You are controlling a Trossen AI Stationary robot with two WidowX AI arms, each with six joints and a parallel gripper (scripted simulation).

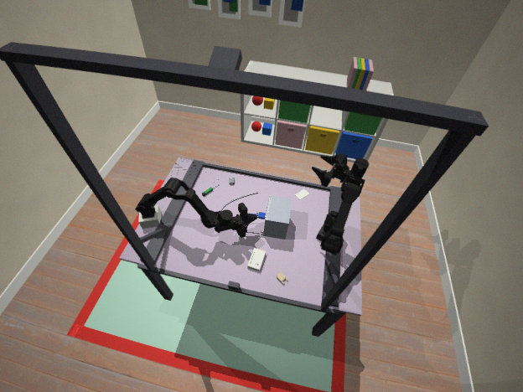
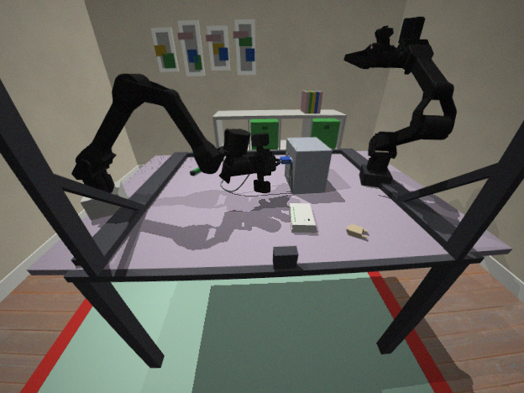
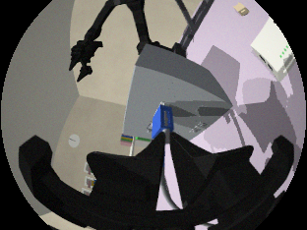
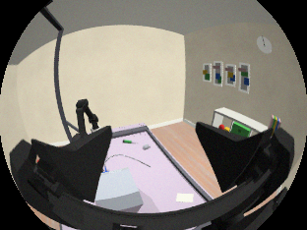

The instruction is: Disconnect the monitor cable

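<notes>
The blue plug is 50 mm to the right of my left hand, 30 mm ahead of it and 10 mm below it. The rest, counted from my left hand: back panel (80 mm to the right, 50 mm ahead, 30 mm below); then grey box (140 mm to the right, 50 mm ahead, 40 mm below); then white device (170 mm behind, 100 mm below, 50 mm to the right).
</notes>
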